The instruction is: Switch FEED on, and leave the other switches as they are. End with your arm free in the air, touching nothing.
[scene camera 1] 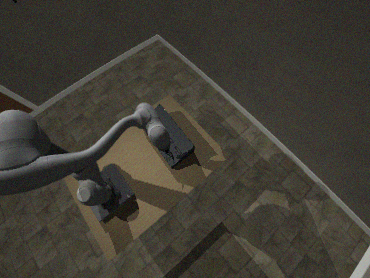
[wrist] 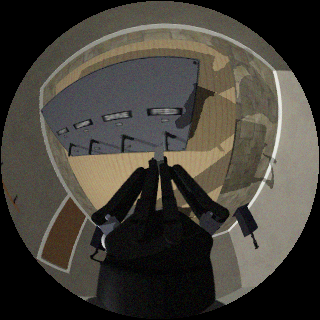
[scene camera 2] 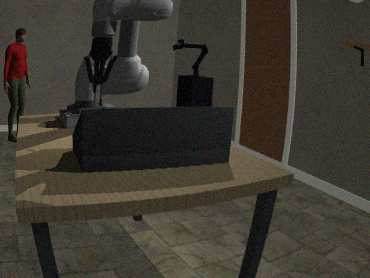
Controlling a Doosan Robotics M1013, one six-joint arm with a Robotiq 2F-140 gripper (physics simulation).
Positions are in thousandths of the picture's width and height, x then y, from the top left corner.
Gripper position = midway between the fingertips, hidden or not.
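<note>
My gripper (scene camera 2: 261, 369) is visible, also in the wrist view (wrist: 498, 477). A dark grey switch panel (scene camera 2: 318, 502) is visible too, likewise in the wrist view (wrist: 442, 311).
</note>
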